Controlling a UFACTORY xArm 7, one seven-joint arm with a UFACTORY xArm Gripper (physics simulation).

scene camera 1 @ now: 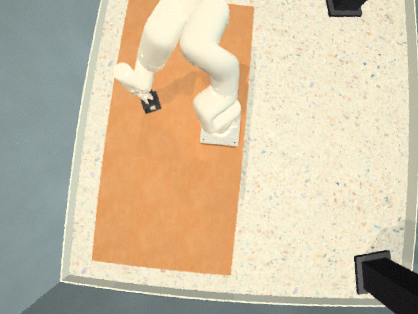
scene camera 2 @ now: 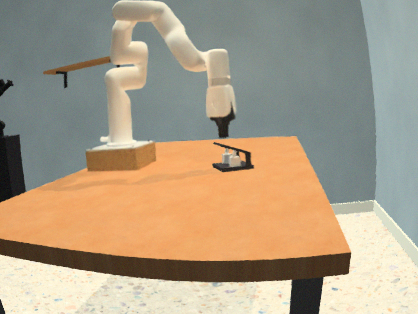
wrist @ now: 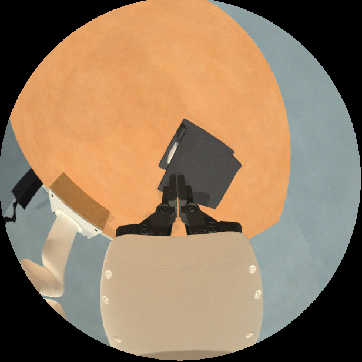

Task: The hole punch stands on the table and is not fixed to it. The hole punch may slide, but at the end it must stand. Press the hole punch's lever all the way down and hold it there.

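Frame: origin at the arm's base, x ahead, y left, z up, level; metres.
Seen in the pictures: gripper, fingertip midpoint: (scene camera 1: pixel 149 101) (scene camera 2: pixel 223 137); arm's base, link origin: (scene camera 2: pixel 121 145).
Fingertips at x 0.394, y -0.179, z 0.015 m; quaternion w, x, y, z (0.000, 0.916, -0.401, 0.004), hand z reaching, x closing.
Observation:
Offsets run from my fingertips to a thing's top centre. "*": to the spot under its first point. Level surfaces: height alone.
The black hole punch @(dx +0.021, dy -0.037, dz -0.013 m) (scene camera 1: pixel 152 106) (scene camera 2: pixel 235 168) stands upright on the table, with pale parts between its base and lever. Its lever @(* dx +0.020, dy -0.094, dz -0.028 m) (scene camera 2: pixel 232 148) (wrist: pixel 205 160) is up: it slopes from a raised free end at the left down to the post at the right in scene camera 2. My gripper (scene camera 1: pixel 148 99) (scene camera 2: pixel 223 136) (wrist: pixel 176 184) is shut and empty, pointing down. In scene camera 2 its tips are a little above the lever, near the raised end, with a small gap. In the wrist view the tips overlap the lever plate's lower left edge, and a shadow lies on the plate beside them.
The orange table @(dz -0.098 m) (scene camera 1: pixel 165 200) (scene camera 2: pixel 190 215) (wrist: pixel 125 90) carries the arm's wooden base block (scene camera 2: pixel 122 157) (wrist: pixel 80 199), to the left of the hole punch in scene camera 2. A wall shelf (scene camera 2: pixel 77 65) is behind the arm. The table's far edge is behind the hole punch.

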